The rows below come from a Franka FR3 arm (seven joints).
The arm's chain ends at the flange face. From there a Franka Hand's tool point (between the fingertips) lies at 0.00 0.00 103.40 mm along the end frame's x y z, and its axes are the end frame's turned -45 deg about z.
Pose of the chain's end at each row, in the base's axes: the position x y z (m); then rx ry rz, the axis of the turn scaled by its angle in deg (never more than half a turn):
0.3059, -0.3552, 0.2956, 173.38, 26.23, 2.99
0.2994, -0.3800, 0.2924, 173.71, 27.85, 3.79
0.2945, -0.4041, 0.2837, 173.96, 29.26, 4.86
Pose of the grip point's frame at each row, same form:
0.3106, -0.3629, 0.1926, 149.83, 90.39, 0.05
0.3049, -0.3865, 0.1894, 149.32, 91.89, 1.13
0.3012, -0.4094, 0.1807, 148.77, 93.13, 2.40

